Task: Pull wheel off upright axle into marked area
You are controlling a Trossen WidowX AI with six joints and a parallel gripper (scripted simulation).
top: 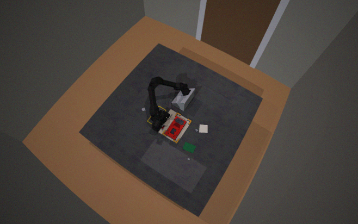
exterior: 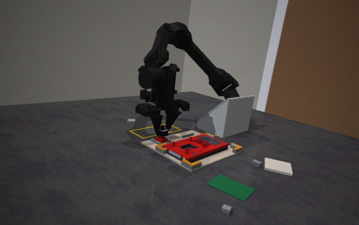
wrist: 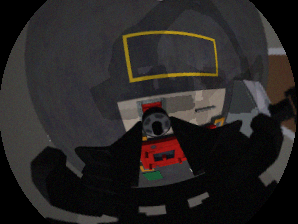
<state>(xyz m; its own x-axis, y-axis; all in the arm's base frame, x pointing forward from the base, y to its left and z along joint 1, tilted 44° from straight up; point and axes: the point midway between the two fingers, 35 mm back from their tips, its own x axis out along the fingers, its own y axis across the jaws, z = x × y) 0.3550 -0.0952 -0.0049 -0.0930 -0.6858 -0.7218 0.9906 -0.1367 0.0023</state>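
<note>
Now: the black axle right at my gripper tip. From my gripper tip the other things lie so: green pad: 6 cm ahead, 30 cm to the left, 4 cm below; dark wheel: right at my gripper tip; beige tile: 16 cm behind, 34 cm to the left, 3 cm below.
</note>
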